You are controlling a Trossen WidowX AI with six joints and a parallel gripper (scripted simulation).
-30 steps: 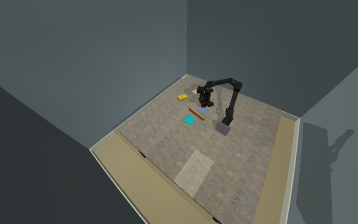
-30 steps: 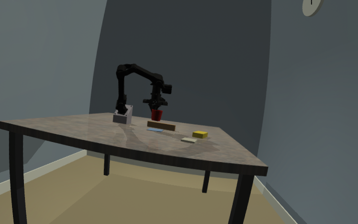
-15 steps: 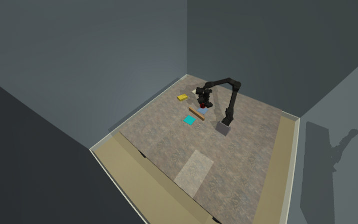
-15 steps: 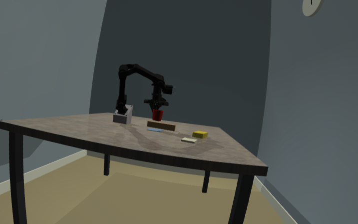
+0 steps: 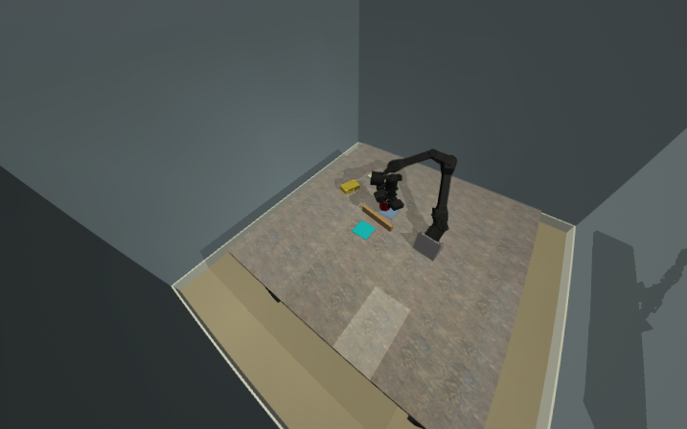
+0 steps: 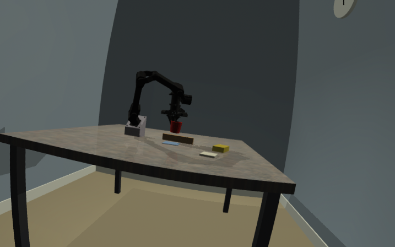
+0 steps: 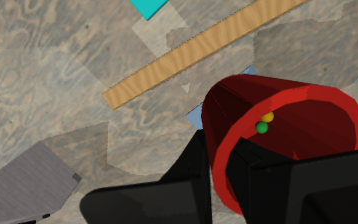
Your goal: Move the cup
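Now: the green marble 4 cm ahead of my gripper tip, 3 cm to the right of it and 2 cm below it. From my gripper tip the other things lie so: wooden bar: 3 cm ahead, 5 cm to the left, 9 cm below; then yellow marble: 4 cm ahead, 2 cm to the right, 2 cm below; then red cup: 3 cm ahead, 1 cm to the right.
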